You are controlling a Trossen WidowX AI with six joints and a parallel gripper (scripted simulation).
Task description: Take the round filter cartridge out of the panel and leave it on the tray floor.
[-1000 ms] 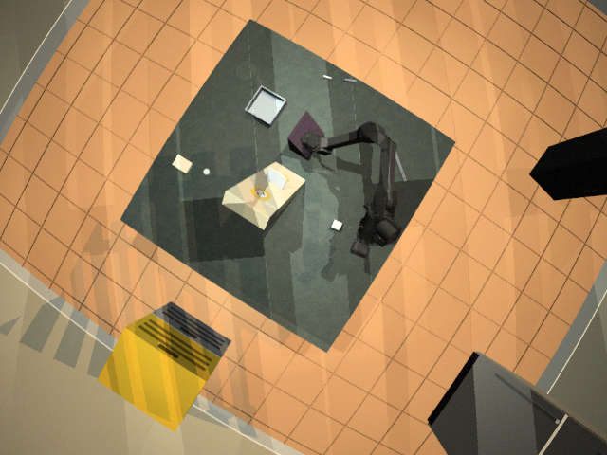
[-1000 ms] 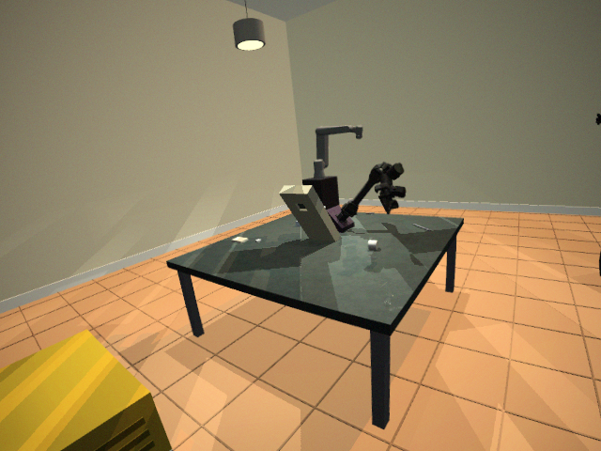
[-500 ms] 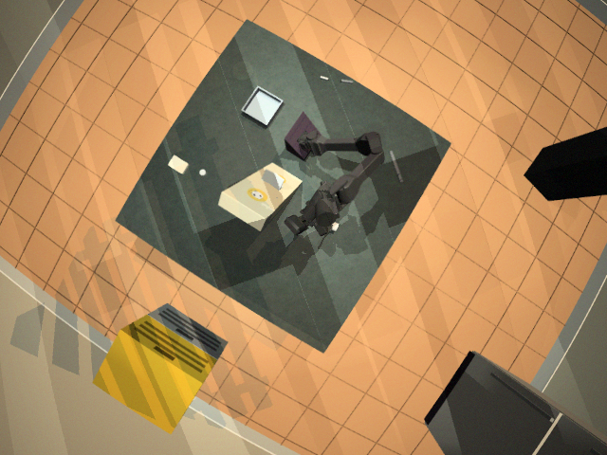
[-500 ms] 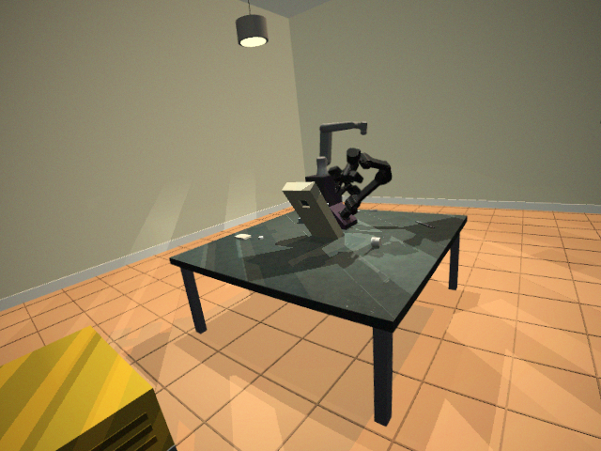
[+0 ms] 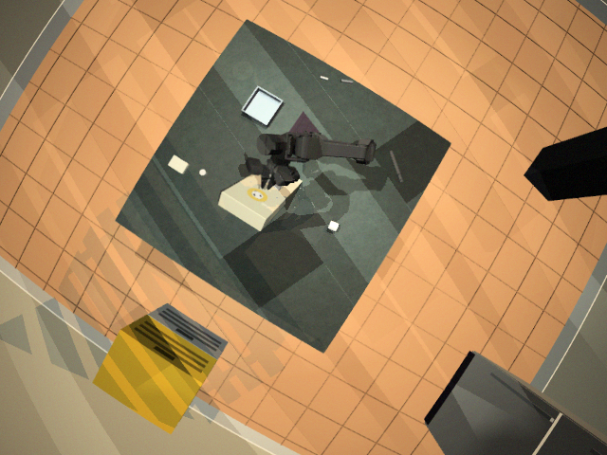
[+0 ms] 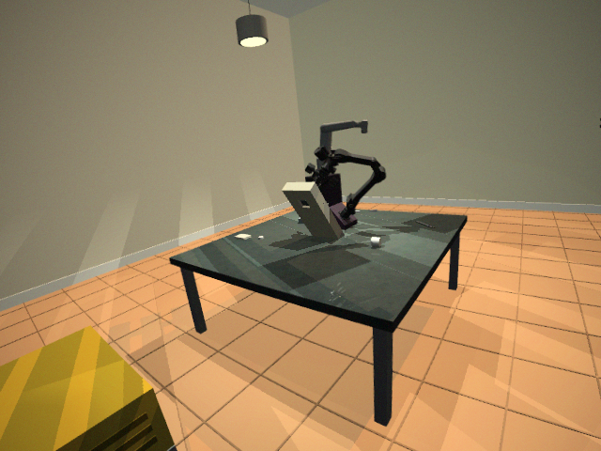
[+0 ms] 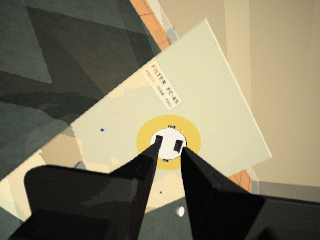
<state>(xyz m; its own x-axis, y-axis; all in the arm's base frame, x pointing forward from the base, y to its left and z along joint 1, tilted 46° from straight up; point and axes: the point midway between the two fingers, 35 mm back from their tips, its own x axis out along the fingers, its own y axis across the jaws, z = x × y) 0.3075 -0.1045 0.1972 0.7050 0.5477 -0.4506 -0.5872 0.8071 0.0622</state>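
Now: the round grey filter cartridge 5 cm ahead of my gripper tip, 1 cm to the right of it and 5 cm below it. Also, from my gripper tip: cream block (18 cm ahead, 49 cm to the right, 30 cm below); then service panel (2 cm to the right, 12 cm below); then pale blue tray (32 cm behind, 36 cm to the right, 29 cm below).
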